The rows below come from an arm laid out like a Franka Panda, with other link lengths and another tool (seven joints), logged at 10 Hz.
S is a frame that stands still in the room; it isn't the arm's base.
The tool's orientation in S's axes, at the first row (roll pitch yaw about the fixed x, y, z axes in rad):
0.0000 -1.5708 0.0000
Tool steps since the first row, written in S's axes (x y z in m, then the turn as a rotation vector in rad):
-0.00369 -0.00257 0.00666 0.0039 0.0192 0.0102
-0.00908 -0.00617 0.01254 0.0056 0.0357 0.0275
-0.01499 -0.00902 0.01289 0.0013 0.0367 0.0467
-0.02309 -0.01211 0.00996 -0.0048 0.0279 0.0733
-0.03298 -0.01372 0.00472 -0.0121 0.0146 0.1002
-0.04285 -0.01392 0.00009 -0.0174 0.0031 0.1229
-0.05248 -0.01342 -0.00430 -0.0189 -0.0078 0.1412
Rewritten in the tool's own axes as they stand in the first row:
0.00666 -0.00257 0.00369 0.0102 0.0192 -0.0039
0.01254 -0.00617 0.00908 0.0275 0.0357 -0.0056
0.01289 -0.00902 0.01499 0.0467 0.0367 -0.0013
0.00996 -0.01211 0.02309 0.0733 0.0279 0.0048
0.00472 -0.01372 0.03298 0.1002 0.0146 0.0121
0.00009 -0.01392 0.04285 0.1229 0.0031 0.0174
-0.00430 -0.01342 0.05248 0.1412 -0.0078 0.0189

